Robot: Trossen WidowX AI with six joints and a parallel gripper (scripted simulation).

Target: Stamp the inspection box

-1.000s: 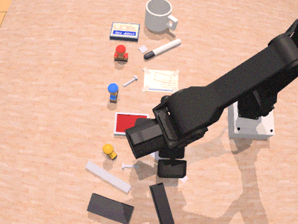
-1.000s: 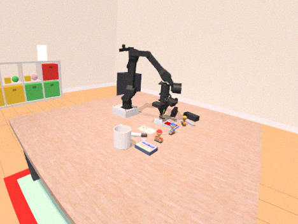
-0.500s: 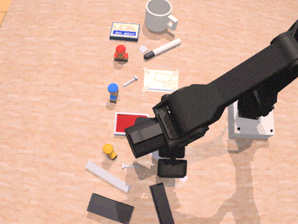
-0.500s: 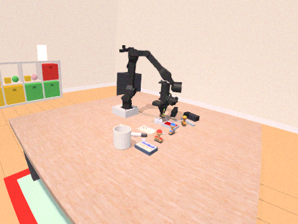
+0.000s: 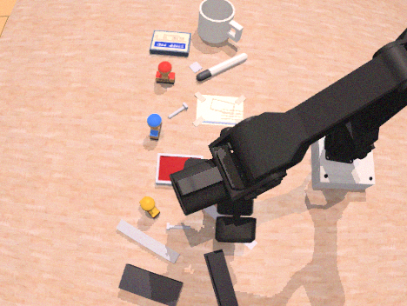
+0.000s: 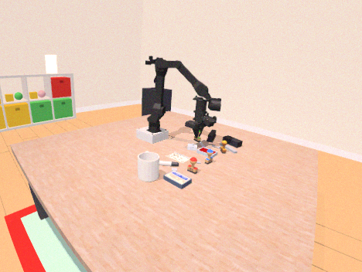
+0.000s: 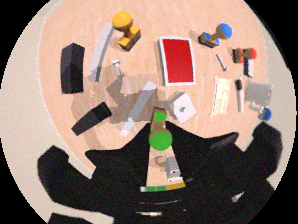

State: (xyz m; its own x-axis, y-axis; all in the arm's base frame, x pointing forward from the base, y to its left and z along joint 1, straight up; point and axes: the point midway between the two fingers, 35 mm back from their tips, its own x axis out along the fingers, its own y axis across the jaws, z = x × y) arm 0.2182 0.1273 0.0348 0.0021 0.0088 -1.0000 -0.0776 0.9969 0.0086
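My gripper tip is 10 cm short of the red ink pad, 5 cm above it and 4 cm to the left of it. The rest, counted from my gripper tip: cream card (19 cm to the right, 5 cm below, 4 cm ahead); then yellow-knobbed stamp (15 cm ahead, 4 cm to the left, 3 cm below); then green-knobbed stamp (right at my gripper tip).
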